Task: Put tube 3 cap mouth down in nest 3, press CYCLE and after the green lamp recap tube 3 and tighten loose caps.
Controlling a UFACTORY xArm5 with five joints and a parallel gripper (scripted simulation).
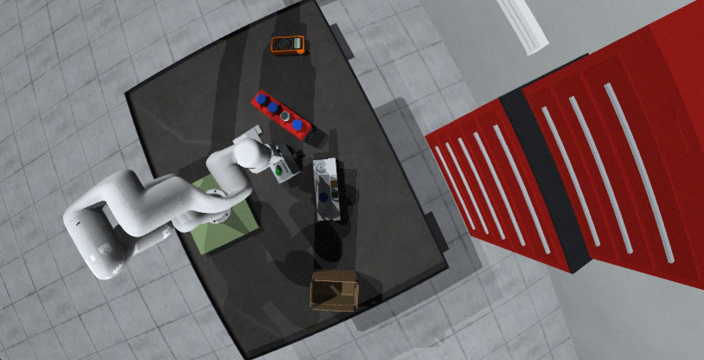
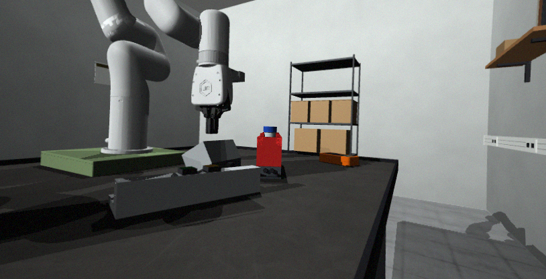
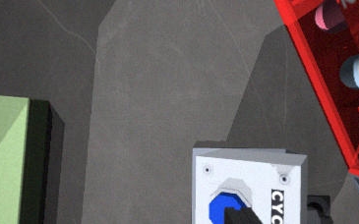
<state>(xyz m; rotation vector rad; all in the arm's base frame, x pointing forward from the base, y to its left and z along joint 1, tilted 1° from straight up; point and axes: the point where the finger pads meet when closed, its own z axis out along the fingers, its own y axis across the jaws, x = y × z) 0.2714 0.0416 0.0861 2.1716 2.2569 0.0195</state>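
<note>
The blue cycle key lies 5 cm below my hand. The rest, counted from my hand: green ready key 5 cm below, 4 cm to the right; key housing 6 cm below, 2 cm to the right, 2 cm ahead; orange multimeter 38 cm to the left, 24 cm ahead, 10 cm below.
</note>
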